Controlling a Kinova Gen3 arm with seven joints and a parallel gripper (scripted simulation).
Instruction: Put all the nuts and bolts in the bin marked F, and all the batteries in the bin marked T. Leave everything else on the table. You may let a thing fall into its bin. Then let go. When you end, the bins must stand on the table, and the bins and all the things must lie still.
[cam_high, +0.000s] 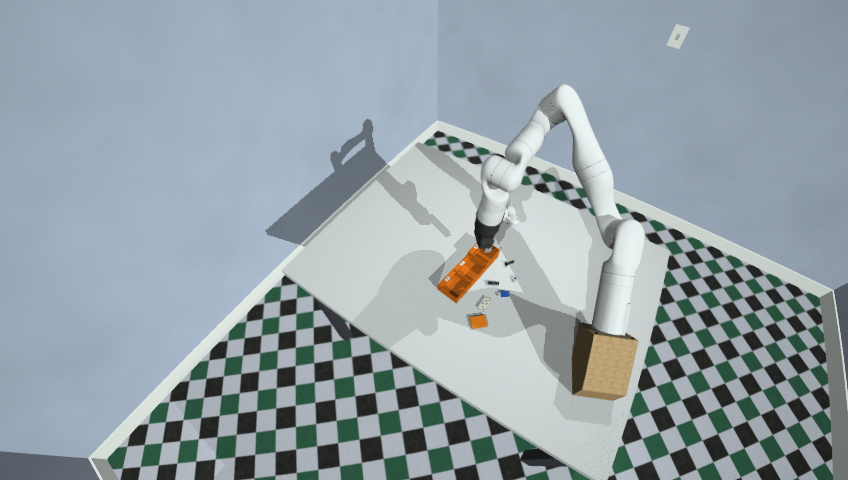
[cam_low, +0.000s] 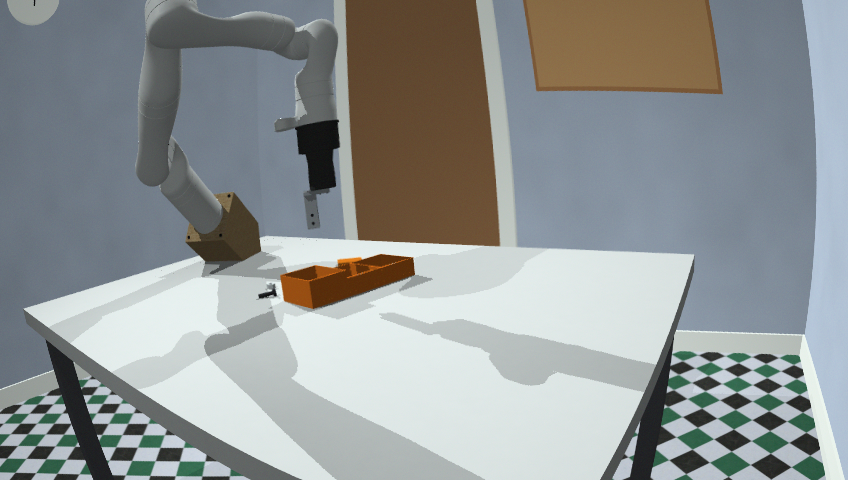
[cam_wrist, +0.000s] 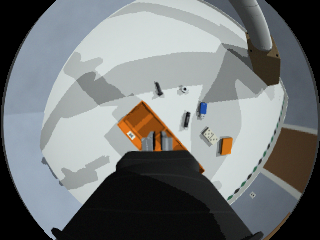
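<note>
My gripper is now 110 mm above the orange bin, 40 mm to the right of it and 40 mm short of it. Also, from my hand: bolt: 130 mm below, 80 mm behind, 50 mm to the right; grey nut: 130 mm below, 120 mm behind, 10 mm to the left; black cylinder: 130 mm below, 50 mm to the left, 50 mm behind.
</note>
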